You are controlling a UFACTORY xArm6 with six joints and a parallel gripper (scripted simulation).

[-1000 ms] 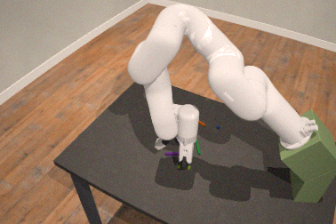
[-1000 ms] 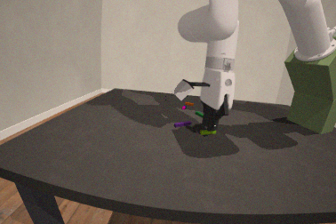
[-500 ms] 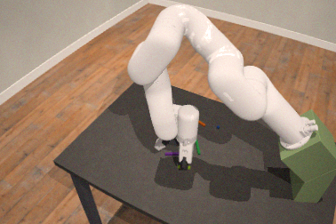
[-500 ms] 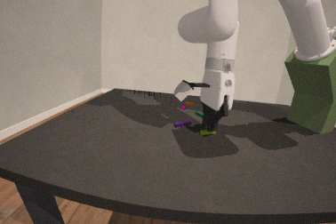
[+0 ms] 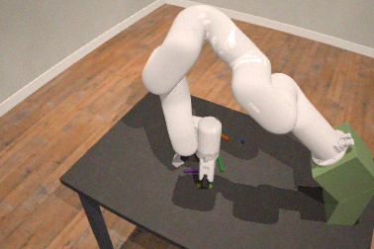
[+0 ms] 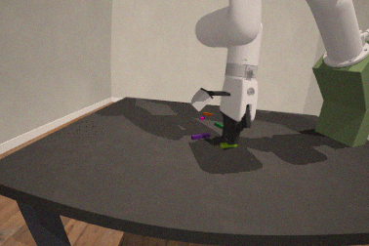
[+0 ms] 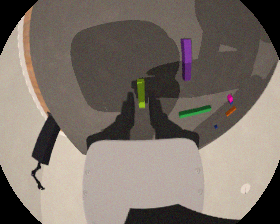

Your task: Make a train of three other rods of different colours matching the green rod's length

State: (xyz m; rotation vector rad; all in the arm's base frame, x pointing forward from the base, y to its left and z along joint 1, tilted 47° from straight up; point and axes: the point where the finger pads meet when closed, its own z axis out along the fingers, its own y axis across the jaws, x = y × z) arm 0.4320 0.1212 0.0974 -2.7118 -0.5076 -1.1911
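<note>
My gripper is now 30 mm above the lime rod. From my hand the other things lie so: purple rod (80 mm ahead, 30 mm to the right, 30 mm below); then green rod (20 mm ahead, 130 mm to the right, 30 mm below); then magenta rod (100 mm ahead, 190 mm to the right, 30 mm below).
</note>
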